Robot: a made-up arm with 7 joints. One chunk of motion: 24 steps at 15 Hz.
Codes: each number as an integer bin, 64 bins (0 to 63) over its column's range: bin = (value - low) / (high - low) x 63, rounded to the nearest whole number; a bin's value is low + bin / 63 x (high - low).
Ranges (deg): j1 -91.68..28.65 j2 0..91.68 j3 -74.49..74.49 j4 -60.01..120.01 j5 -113..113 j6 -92.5..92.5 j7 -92.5..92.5
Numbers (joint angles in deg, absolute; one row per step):
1: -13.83 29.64 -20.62 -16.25 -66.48 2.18 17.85
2: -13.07 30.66 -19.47 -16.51 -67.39 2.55 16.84
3: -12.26 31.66 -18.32 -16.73 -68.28 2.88 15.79
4: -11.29 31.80 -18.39 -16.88 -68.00 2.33 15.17
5: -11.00 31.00 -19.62 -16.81 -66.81 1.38 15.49
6: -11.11 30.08 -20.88 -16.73 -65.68 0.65 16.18
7: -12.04 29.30 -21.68 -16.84 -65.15 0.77 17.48
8: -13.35 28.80 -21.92 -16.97 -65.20 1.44 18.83
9: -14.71 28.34 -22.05 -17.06 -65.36 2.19 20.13
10: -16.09 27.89 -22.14 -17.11 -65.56 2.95 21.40
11: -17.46 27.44 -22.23 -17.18 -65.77 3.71 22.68
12: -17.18 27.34 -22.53 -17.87 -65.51 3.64 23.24
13: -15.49 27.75 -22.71 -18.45 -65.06 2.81 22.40
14: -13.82 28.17 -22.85 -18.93 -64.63 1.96 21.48
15: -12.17 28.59 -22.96 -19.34 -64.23 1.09 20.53
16: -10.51 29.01 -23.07 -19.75 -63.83 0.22 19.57
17: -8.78 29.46 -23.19 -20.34 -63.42 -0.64 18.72
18: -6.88 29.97 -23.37 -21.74 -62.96 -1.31 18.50
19: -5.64 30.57 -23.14 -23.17 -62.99 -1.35 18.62
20: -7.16 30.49 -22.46 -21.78 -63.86 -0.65 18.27
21: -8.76 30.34 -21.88 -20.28 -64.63 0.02 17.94
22: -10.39 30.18 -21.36 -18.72 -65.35 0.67 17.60
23: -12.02 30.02 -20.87 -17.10 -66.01 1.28 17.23
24: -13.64 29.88 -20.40 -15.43 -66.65 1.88 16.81
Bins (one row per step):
1: 41 20 23 15 13 32 38
2: 41 21 23 15 13 32 37
3: 42 22 24 15 12 32 37
4: 42 22 24 15 13 32 37
5: 42 21 23 15 13 32 37
6: 42 21 23 15 13 32 37
7: 42 20 22 15 13 32 37
8: 41 20 22 15 13 32 38
9: 40 19 22 15 13 32 38
10: 40 19 22 15 13 33 39
11: 39 19 22 15 13 33 39
12: 39 19 22 15 13 33 39
13: 40 19 22 15 13 32 39
14: 41 19 22 14 13 32 39
15: 42 20 22 14 14 32 38
16: 42 20 22 14 14 32 38
17: 43 20 22 14 14 31 38
18: 44 21 22 13 14 31 38
19: 45 21 22 13 14 31 38
20: 44 21 22 13 14 31 38
21: 43 21 22 14 13 32 38
22: 43 21 22 14 13 32 37
23: 42 21 23 15 13 32 37
24: 41 21 23 16 13 32 37

